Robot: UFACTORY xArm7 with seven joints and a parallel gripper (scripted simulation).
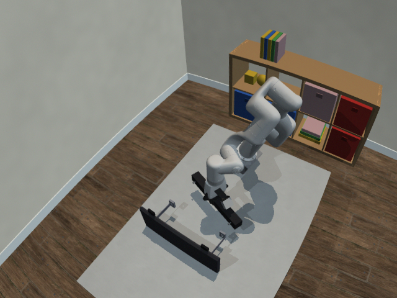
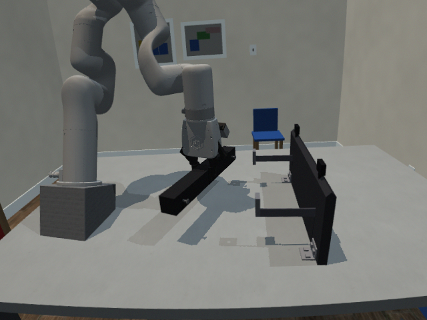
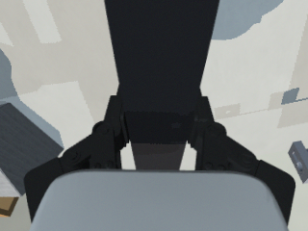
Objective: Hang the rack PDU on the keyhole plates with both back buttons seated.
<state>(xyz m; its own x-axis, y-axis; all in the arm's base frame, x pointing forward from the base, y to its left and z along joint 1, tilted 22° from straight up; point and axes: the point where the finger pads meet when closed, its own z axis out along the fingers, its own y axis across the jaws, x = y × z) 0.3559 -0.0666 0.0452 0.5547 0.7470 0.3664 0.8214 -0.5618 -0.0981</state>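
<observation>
Now: hand 1 cm short of the rack PDU, 1 cm to the left of it and 1 cm above it. The rest, counted from my hand: black upright panel (27 cm ahead, 8 cm to the right, 3 cm below).
</observation>
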